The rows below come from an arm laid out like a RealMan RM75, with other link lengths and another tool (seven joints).
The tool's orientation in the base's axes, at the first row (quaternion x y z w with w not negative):
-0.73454, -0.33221, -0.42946, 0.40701
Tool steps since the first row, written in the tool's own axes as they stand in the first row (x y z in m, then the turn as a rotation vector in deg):
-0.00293, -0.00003, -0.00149, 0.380, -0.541, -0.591
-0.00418, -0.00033, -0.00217, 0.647, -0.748, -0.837
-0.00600, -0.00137, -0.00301, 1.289, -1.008, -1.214
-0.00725, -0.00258, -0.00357, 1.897, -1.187, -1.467
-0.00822, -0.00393, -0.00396, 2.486, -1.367, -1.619
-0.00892, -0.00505, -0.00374, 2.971, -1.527, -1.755
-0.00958, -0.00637, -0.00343, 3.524, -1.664, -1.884
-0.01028, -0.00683, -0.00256, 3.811, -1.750, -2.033
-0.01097, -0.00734, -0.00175, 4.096, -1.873, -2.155
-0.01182, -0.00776, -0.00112, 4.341, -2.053, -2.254
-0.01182, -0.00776, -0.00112, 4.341, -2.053, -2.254
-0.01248, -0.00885, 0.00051, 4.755, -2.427, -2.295
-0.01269, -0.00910, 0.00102, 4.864, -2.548, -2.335
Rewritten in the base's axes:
-0.00176, -0.00171, -0.00218, -0.510, -0.227, 0.689
-0.00277, -0.00235, -0.00301, -0.663, -0.315, 1.068
-0.00470, -0.00288, -0.00408, -0.753, -0.442, 1.841
-0.00642, -0.00300, -0.00466, -0.745, -0.501, 2.521
-0.00809, -0.00288, -0.00499, -0.708, -0.473, 3.153
-0.00924, -0.00228, -0.00534, -0.692, -0.455, 3.681
-0.01050, -0.00150, -0.00562, -0.627, -0.431, 4.261
-0.01086, -0.00062, -0.00636, -0.635, -0.484, 4.592
-0.01128, 0.00022, -0.00707, -0.665, -0.497, 4.923
-0.01175, 0.00085, -0.00789, -0.751, -0.470, 5.230
-0.01175, 0.00085, -0.00789, -0.751, -0.470, 5.230
-0.01235, 0.00269, -0.00864, -0.909, -0.282, 5.733
-0.01246, 0.00322, -0.00890, -0.980, -0.248, 5.881

